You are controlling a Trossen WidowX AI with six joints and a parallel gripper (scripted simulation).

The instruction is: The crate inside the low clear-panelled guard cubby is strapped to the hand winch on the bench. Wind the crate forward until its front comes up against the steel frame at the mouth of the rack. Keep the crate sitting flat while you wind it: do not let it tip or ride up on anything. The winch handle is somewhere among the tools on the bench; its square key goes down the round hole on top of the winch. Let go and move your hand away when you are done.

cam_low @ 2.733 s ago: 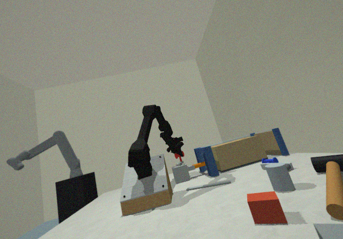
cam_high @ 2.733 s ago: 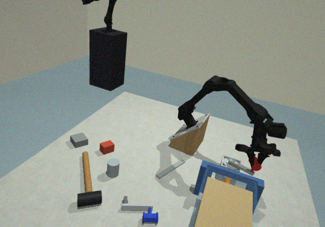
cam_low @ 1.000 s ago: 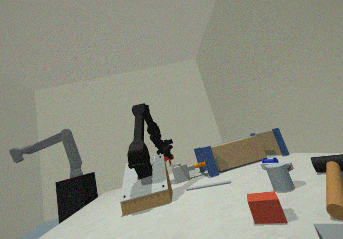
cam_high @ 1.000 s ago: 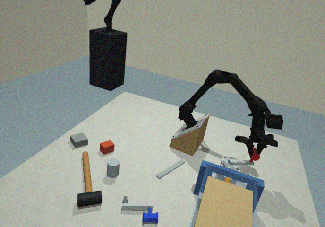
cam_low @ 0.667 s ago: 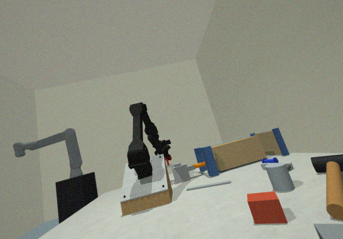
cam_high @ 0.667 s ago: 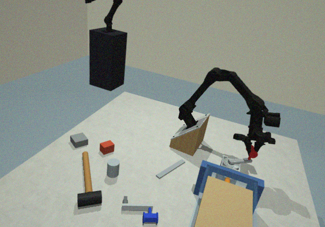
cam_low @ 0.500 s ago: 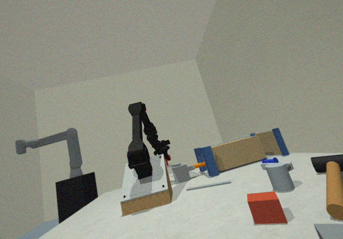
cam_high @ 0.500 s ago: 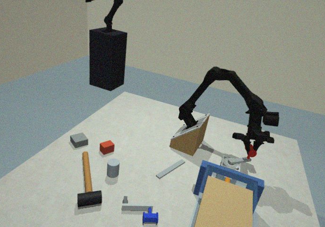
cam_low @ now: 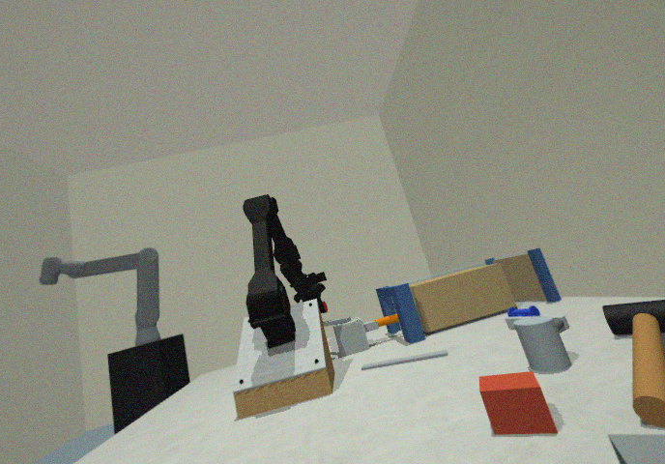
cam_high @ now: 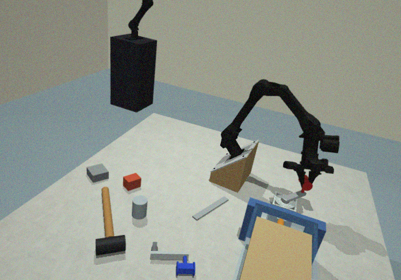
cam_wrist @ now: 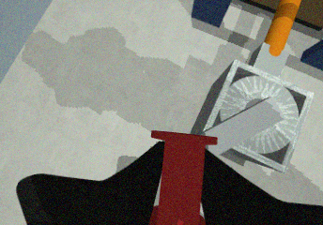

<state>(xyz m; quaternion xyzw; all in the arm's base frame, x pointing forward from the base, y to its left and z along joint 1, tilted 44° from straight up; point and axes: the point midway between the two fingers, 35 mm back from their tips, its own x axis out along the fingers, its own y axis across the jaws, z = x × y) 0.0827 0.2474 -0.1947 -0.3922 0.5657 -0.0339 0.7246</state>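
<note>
My gripper tip is now 30 mm to the left of the red-knobbed crank handle, 30 mm above it and 20 mm short of it. Also, from my gripper tip: blue steel frame: 230 mm ahead, 50 mm to the right, 30 mm below; then red knob: 20 mm behind, 10 mm to the right; then winch: 100 mm below, 70 mm to the right, 50 mm ahead.
</note>
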